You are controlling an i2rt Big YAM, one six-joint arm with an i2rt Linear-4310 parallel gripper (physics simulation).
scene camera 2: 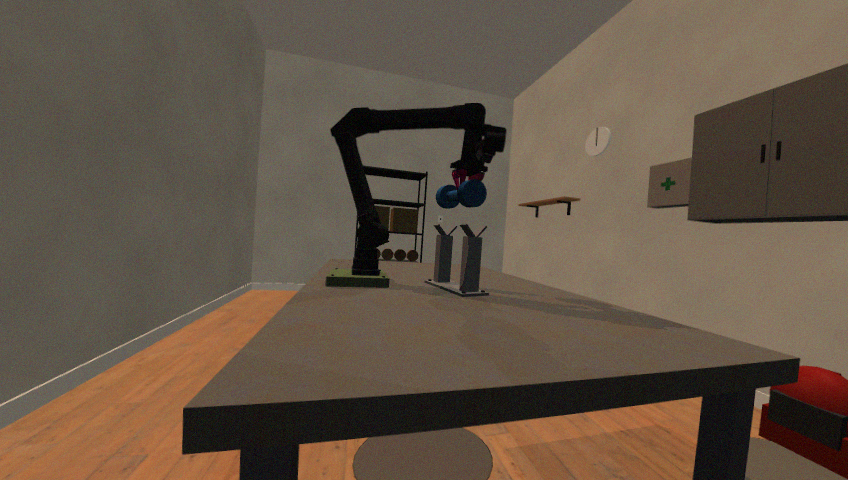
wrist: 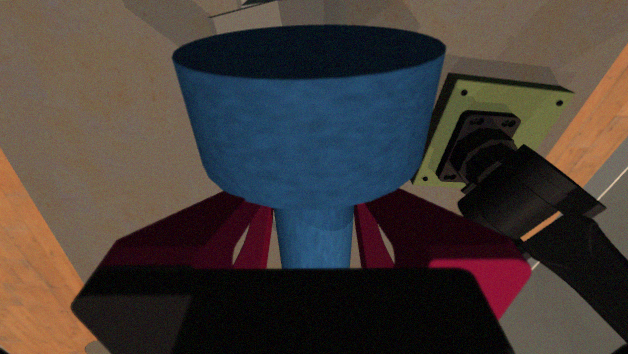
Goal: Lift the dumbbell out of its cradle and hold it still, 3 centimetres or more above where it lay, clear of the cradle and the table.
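Where they show: gripper, fingertip midpoint: [wrist: 313,176]; arm's base at its link origin: [scene camera 2: 365,272] [wrist: 472,146].
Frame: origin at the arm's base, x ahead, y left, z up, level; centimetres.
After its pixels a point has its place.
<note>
The blue dumbbell [scene camera 2: 472,193] @(y -18.9, x 28.3, z 27.1 cm) [wrist: 310,125] @(y -18.0, x 29.2, z 31.4 cm) hangs in the air above the cradle, with a visible gap between its heads and the V-shaped rests. My gripper [scene camera 2: 464,186] @(y -13.1, x 28.4, z 26.8 cm) [wrist: 313,176] @(y -13.1, x 28.4, z 26.8 cm) is shut on the dumbbell's handle, with one dark red finger on each side of it. The cradle [scene camera 2: 470,264] @(y -18.8, x 29.3, z 6.2 cm) has two grey posts with V tops on a thin base plate, and it stands on the table [scene camera 2: 416,350] @(y -54.8, x 4.6, z -2.9 cm). In the wrist view one head fills the upper middle; the other head is hidden behind the gripper body.
The arm's green base plate [scene camera 2: 357,278] @(y -9.9, x -2.7, z -0.3 cm) [wrist: 537,112] @(y -6.4, x -7.5, z 0.1 cm) is on the table, left of the cradle in the scene view. A shelf rack [scene camera 2: 425,205] stands behind the table. A wall shelf [scene camera 2: 548,201] and a grey cabinet [scene camera 2: 731,160] are on the right wall.
</note>
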